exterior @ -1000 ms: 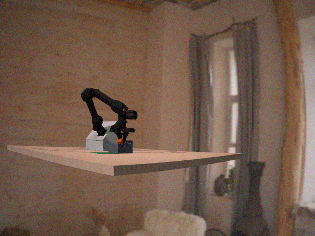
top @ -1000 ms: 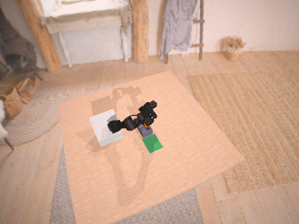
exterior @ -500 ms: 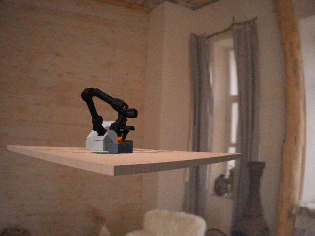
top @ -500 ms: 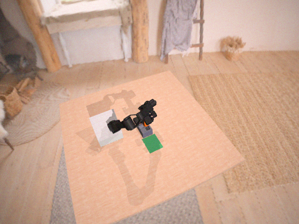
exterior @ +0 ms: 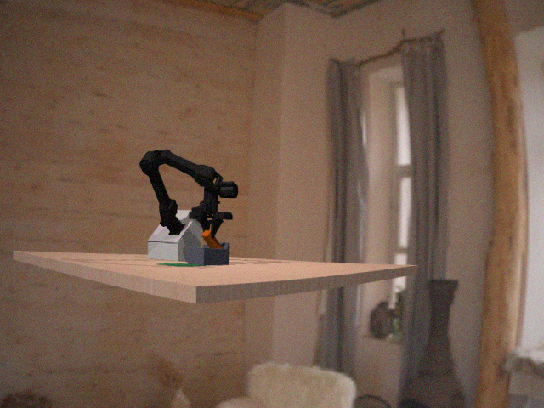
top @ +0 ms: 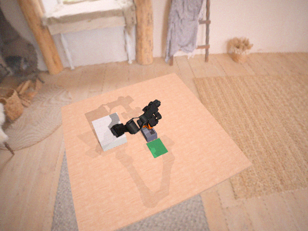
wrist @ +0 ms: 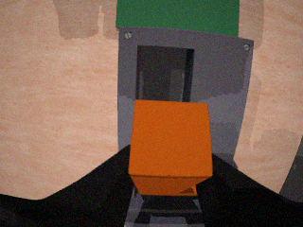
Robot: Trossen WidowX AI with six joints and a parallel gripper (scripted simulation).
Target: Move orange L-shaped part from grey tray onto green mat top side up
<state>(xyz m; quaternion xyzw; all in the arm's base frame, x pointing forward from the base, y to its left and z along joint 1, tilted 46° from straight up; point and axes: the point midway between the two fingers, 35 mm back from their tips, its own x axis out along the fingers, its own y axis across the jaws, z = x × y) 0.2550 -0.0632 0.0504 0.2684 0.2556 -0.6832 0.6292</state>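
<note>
Right now my gripper tip is 20 mm past the green mat, 140 mm to the left of it and 120 mm above it. Also, from my gripper tip: orange L-shaped part (10 mm behind, 30 mm to the left, 30 mm below).
</note>
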